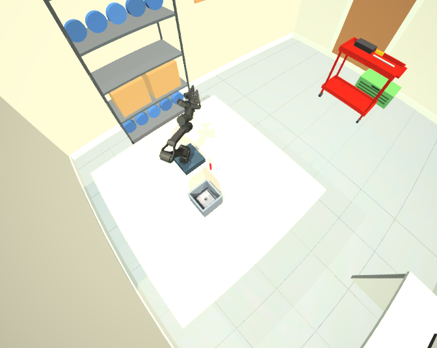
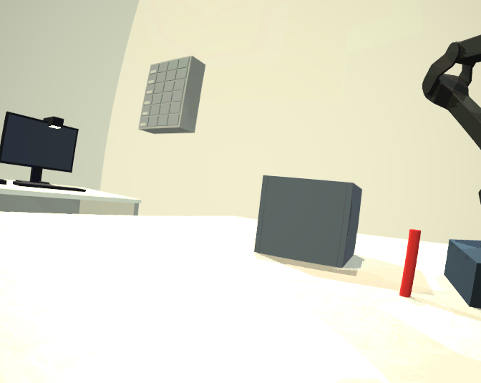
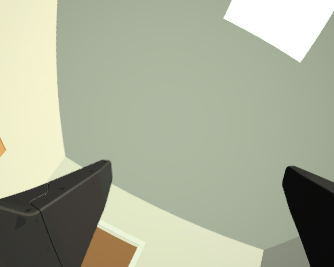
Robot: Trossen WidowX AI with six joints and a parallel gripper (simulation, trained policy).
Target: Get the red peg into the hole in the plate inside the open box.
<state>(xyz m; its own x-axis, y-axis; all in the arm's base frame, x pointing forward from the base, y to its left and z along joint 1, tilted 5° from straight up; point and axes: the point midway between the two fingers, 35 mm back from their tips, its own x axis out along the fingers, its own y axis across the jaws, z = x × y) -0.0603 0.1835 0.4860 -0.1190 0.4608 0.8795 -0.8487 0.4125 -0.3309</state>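
Right now my gripper tip is 20 cm short of the red peg, 13 cm to the left of it and 53 cm above it.
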